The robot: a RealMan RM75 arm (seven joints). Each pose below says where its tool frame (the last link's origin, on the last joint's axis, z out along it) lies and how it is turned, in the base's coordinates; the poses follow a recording.
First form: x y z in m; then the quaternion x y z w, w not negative.
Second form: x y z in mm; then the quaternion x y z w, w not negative. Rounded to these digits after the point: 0 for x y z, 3 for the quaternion.
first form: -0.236 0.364 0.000 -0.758 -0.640 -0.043 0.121
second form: -236 364 0 -0.758 -0.640 -0.043 0.121
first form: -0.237 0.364 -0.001 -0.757 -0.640 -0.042 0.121
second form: -237 364 -1 -0.757 -0.640 -0.042 0.121
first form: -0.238 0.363 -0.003 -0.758 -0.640 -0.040 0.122
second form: -238 363 -3 -0.758 -0.640 -0.040 0.122
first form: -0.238 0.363 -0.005 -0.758 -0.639 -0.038 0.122
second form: -238 363 -5 -0.758 -0.639 -0.038 0.122
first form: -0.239 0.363 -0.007 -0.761 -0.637 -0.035 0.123
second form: -239 363 -7 -0.761 -0.637 -0.035 0.123
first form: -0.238 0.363 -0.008 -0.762 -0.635 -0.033 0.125
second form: -238 363 -8 -0.762 -0.635 -0.033 0.125
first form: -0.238 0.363 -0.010 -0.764 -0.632 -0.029 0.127
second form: -238 363 -10 -0.764 -0.632 -0.029 0.127
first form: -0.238 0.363 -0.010 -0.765 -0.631 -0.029 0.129
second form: -238 363 -10 -0.765 -0.631 -0.029 0.129
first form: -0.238 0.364 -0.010 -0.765 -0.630 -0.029 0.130
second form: -238 364 -10 -0.765 -0.630 -0.029 0.130
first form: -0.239 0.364 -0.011 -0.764 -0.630 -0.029 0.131
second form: -239 364 -11 -0.764 -0.630 -0.029 0.131
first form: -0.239 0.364 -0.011 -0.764 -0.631 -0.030 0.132
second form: -239 364 -11 -0.764 -0.631 -0.030 0.132
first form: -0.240 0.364 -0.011 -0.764 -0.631 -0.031 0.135
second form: -240 364 -11 -0.764 -0.631 -0.031 0.135
